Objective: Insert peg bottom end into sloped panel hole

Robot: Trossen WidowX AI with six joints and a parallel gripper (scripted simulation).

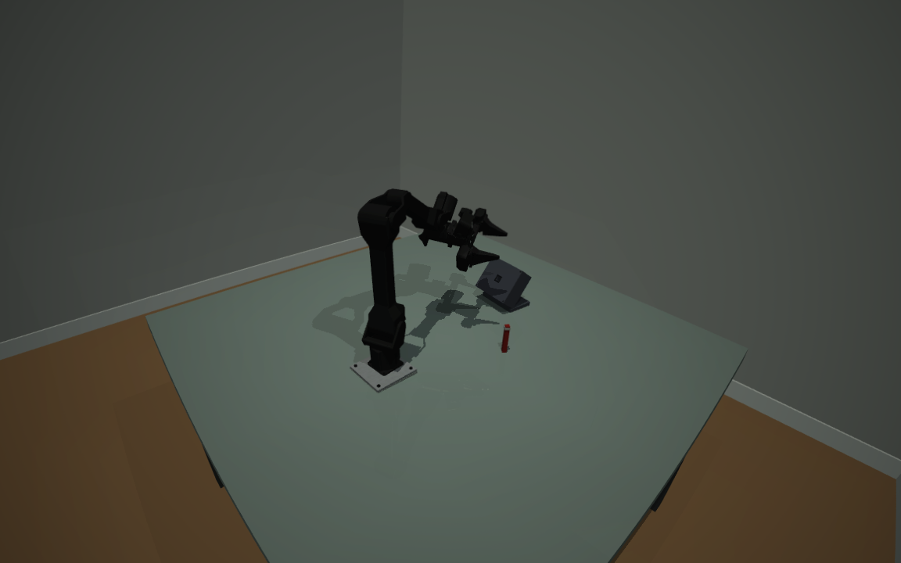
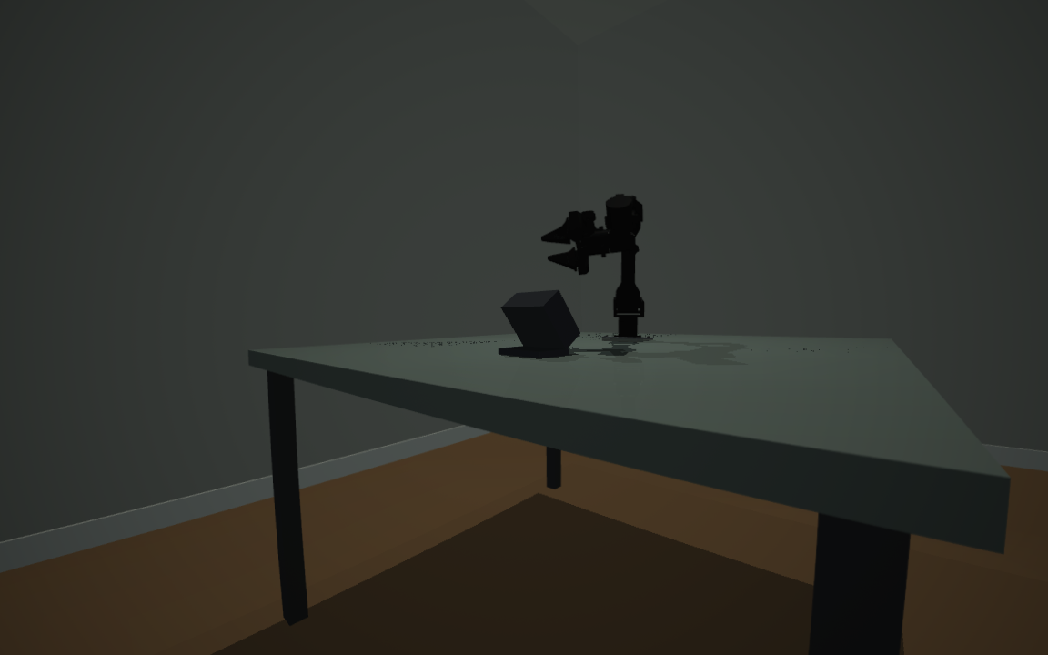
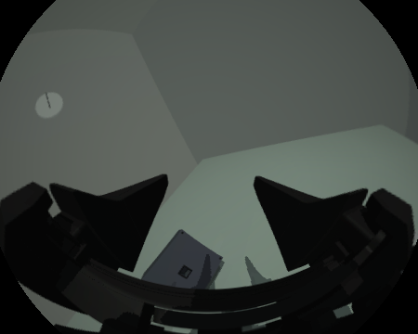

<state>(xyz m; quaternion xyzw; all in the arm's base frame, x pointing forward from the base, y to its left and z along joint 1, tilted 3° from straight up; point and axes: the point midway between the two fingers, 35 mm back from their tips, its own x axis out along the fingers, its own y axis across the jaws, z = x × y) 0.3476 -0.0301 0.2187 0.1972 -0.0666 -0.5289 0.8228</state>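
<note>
My gripper tip is 19 cm above the red peg, 10 cm to the left of it and 8 cm past it. The rest, counted from my gripper tip: sloped panel 17 cm below, 12 cm ahead, 7 cm to the left.
</note>
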